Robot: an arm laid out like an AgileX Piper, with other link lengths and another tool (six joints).
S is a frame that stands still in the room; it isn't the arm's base.
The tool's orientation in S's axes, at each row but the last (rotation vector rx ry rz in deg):
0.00 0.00 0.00
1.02 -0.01 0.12
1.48 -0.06 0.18
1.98 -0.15 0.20
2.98 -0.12 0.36
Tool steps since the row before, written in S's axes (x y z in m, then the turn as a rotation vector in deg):
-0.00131 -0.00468 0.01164 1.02 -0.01 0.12
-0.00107 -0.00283 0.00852 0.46 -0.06 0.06
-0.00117 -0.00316 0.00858 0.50 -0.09 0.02
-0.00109 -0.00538 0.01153 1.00 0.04 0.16
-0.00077 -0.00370 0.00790 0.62 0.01 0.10
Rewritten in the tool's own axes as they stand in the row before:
-0.00131 -0.00468 0.01164 1.02 -0.01 0.12
-0.00107 -0.00268 0.00857 0.46 -0.06 0.06
-0.00117 -0.00293 0.00866 0.50 -0.09 0.02
-0.00108 -0.00497 0.01171 1.00 0.04 0.16
-0.00078 -0.00328 0.00808 0.62 0.01 0.10

